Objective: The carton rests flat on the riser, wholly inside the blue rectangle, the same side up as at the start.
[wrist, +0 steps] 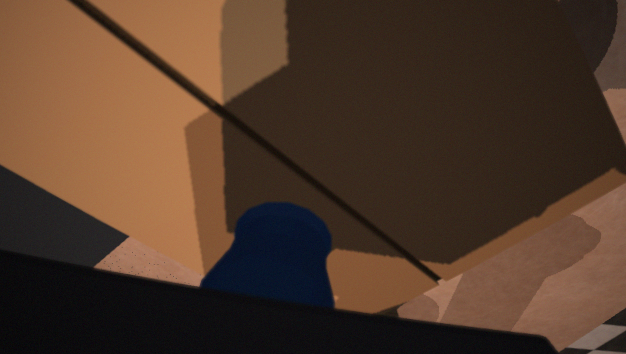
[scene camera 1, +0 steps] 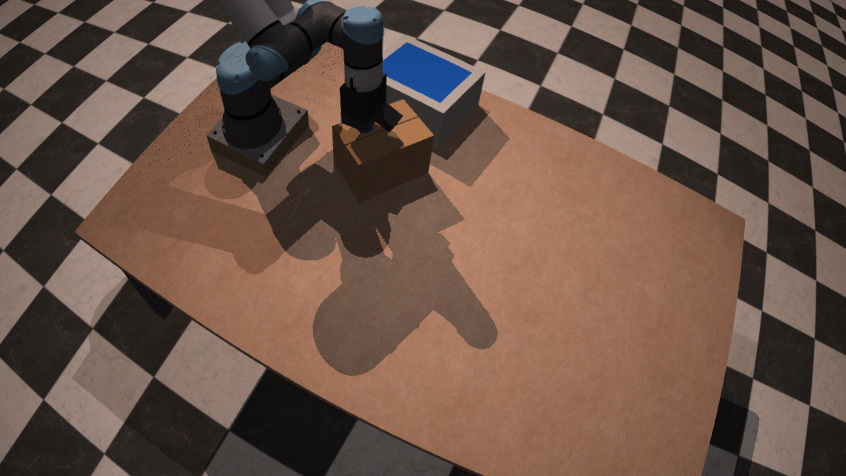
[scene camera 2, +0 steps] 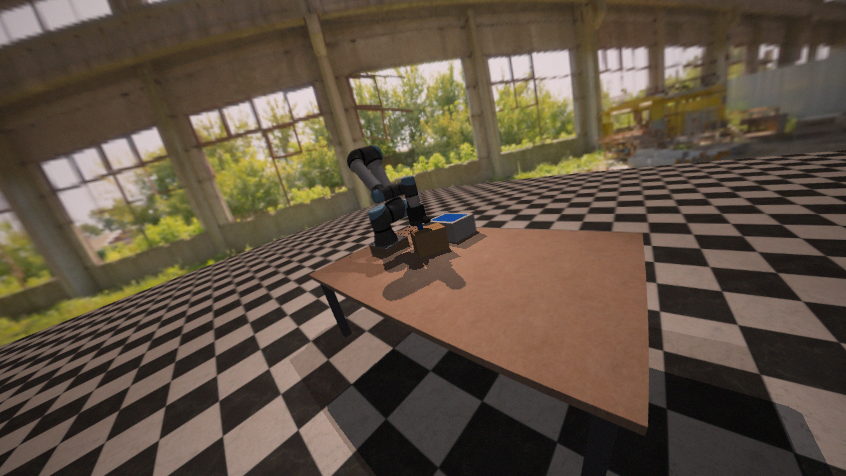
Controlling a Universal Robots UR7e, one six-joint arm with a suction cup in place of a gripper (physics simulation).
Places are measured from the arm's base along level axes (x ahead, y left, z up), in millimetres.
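Pixels of known places: hand at its tool point: [wrist: 290, 221] [scene camera 2: 421, 231]; arm's base at its link origin: [scene camera 1: 252, 124] [scene camera 2: 386, 241].
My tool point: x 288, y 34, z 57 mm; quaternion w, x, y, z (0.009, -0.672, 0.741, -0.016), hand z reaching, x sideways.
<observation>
For each thing: its top centre in the pictures, then the offset to it from my tool point. Level surfaces: height alone.
- brown carton at its top centre: [wrist: 252, 135] [scene camera 1: 382, 130] [scene camera 2: 426, 228] 39 mm ahead, 9 mm left, 13 mm up
- grey riser at its top centre: [scene camera 1: 422, 70] [scene camera 2: 448, 217] 39 mm ahead, 251 mm left, 3 mm up
- blue rectangle at its top centre: [scene camera 1: 422, 70] [scene camera 2: 448, 217] 39 mm ahead, 251 mm left, 3 mm up
- table at its surface level: 117 mm down
The brown carton [scene camera 1: 393, 152] [scene camera 2: 431, 241] [wrist: 108, 109] stands on the table, taped seam up, close beside the grey riser [scene camera 1: 460, 105] [scene camera 2: 465, 229]. The riser's top carries the blue rectangle [scene camera 1: 426, 72] [scene camera 2: 449, 217], which has nothing on it. My suction cup [scene camera 1: 364, 127] [scene camera 2: 419, 227] [wrist: 280, 246] is pressed straight down on the carton's top, near the seam and the edge facing the arm's base. The cup looks squashed against the cardboard in the wrist view. The carton's bottom rests on the table.
The arm's base [scene camera 1: 258, 133] is bolted to the table [scene camera 1: 562, 236] [scene camera 2: 532, 283] just left of the carton. The riser sits at the table's far edge, behind and right of the carton. The arm's shadow covers the table in front of the carton.
</observation>
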